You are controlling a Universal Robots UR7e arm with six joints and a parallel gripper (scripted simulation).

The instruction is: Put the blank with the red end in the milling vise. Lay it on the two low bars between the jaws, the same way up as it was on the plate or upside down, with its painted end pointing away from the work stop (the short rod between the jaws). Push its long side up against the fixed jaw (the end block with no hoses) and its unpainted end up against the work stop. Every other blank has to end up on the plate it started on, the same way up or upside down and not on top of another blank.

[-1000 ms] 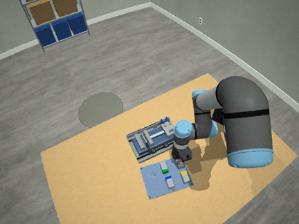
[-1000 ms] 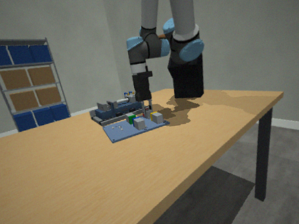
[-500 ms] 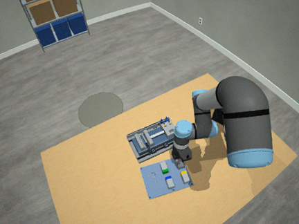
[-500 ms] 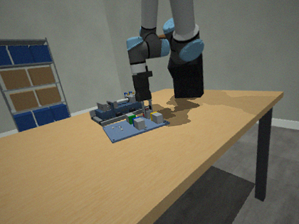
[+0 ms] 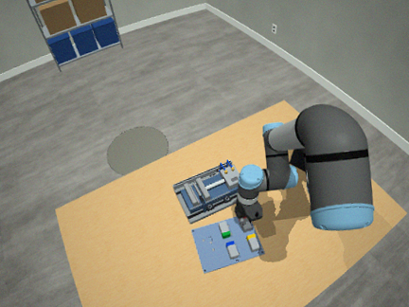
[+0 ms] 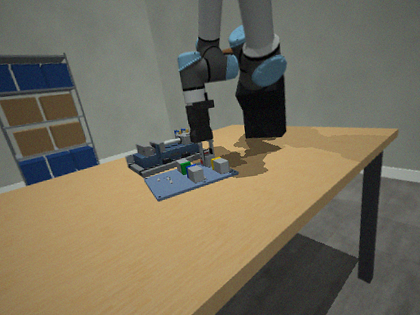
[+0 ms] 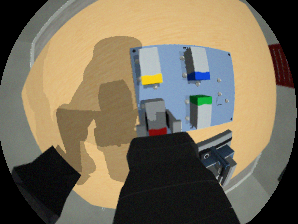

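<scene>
Now: the yellow-ended blank 9 cm to the left of my hand, 2 cm below it and 1 cm behind it. Round my hand: red-ended blank: 2 cm below; green-ended blank: 9 cm ahead, 2 cm below, 1 cm to the left; plate: 9 cm ahead, 5 cm to the left, 4 cm below.
</scene>
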